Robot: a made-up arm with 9 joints. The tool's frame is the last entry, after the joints.
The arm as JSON. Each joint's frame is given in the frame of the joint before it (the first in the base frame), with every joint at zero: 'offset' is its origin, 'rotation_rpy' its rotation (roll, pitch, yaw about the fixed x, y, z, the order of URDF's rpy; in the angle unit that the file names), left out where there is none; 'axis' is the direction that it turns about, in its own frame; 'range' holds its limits. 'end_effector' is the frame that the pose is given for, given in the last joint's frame.
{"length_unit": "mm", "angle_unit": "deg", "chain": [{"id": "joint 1", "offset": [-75.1, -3.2, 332.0], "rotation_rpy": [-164.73, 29.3, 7.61], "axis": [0.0, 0.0, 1.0], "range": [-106.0, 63.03]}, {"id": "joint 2", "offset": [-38.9, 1.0, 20.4], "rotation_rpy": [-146.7, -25.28, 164.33], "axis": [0.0, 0.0, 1.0], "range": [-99.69, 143.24]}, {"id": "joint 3", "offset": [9.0, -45.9, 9.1], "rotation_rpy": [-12.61, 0.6, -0.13], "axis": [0.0, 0.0, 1.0], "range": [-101.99, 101.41]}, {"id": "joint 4", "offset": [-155.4, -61.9, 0.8], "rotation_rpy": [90.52, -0.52, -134.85], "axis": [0.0, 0.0, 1.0], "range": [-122.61, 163.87]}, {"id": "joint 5", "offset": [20.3, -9.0, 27.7], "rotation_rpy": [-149.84, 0.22, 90.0], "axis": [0.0, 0.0, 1.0], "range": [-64.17, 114.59]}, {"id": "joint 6", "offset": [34.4, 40.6, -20.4], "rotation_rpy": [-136.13, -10.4, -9.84], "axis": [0.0, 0.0, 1.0], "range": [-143.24, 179.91]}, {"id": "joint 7", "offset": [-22.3, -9.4, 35.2], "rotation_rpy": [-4.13, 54.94, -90.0], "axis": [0.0, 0.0, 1.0], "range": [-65.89, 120.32]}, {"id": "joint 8", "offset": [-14.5, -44.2, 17.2], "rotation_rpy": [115.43, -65.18, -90.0], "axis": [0.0, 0.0, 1.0], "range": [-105.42, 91.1]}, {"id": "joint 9", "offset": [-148.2, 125.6, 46.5], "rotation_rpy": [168.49, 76.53, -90.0], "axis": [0.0, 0.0, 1.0], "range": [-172.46, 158.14]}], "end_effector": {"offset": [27.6, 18.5, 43.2], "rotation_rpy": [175.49, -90.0, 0.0]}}
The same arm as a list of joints. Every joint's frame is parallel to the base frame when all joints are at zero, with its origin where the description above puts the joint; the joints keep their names.
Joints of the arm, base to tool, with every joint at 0 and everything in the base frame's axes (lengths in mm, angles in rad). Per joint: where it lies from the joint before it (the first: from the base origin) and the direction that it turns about. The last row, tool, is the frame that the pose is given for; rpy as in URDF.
joint 1: axis -0.502801 0.1985 -0.841302 xyz -75.1 -3.2 332
joint 2: axis -0.045201 0.213807 0.97583 xyz -43.9 -1.4 1.6
joint 3: axis +z xyz -20.6 43 -1
joint 4: axis 0.864591 -0.502395 -0.0091 xyz 134.6 99.3 0.8
joint 5: axis -x xyz 34.1 3.7 -9.1
joint 6: axis 0.709065 0.657967 0.253587 xyz 20.4 40.2 34.8
joint 7: axis -0.163196 0.961478 0.221195 xyz 22.6 34 -12.6
joint 8: axis 0.973171 0.030199 -0.228093 xyz 18.8 29.2 -35.4
joint 9: axis -0.0002 0.0001 1 xyz 83.9 -116.7 138.7
tool: xyz -26.1 -20.6 43.2 rpy -2.6256 -1.5706 2.6257
Joint limits (rad, base to tool): -1.85..1.1001 -1.7399..2.5 -1.7801..1.7699 -2.1399..2.8601 -1.12..2 -2.5..3.14 -1.15..2.1 -1.8399..1.59 -3.01..2.7601

